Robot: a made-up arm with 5 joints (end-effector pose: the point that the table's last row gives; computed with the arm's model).
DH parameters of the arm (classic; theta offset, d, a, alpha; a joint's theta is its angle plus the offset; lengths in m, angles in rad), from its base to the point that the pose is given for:
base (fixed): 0 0 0.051 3.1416
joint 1: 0 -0.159 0.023 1.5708
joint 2: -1.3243 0 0.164 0
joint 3: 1.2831 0 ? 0
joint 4: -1.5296 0.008 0 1.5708
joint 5: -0.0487 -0.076 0 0
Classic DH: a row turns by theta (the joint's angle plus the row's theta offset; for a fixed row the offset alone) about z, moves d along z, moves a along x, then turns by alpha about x.
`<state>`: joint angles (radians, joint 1 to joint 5).
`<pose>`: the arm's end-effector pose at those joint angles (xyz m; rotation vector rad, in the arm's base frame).
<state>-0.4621 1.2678 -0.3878 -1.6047 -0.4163</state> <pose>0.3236 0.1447 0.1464 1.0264 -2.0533 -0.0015</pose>
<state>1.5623 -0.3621 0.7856 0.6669 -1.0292</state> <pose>0.0601 -0.1292 0.2183 -0.1561 -0.6318 -2.5739</pose>
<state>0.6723 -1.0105 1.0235 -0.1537 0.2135</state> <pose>0.1200 -0.0447 0.2908 -0.7015 -1.5769 -0.3762</pose>
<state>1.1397 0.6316 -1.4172 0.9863 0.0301</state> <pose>0.1792 -0.2596 0.3200 -0.7648 -1.2183 -0.9636</pose>
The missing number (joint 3, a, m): 0.0971
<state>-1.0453 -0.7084 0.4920 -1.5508 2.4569</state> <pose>0.0586 0.0291 0.4051 -1.9505 -2.4049 -0.3014</pose>
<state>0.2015 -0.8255 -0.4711 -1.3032 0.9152</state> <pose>-0.0546 0.0297 0.4299 1.0882 1.8403 0.3945</pose>
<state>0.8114 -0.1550 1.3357 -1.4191 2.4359</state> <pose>0.1617 -0.1050 0.2521 -1.9555 0.0557 1.0901</pose>
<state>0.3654 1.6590 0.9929 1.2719 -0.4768</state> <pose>0.0915 -0.0069 0.1095 -0.1915 2.3877 -0.4294</pose>
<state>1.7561 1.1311 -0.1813 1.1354 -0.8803</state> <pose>0.0209 -0.2042 0.0477 0.2829 0.6446 -2.6070</pose>
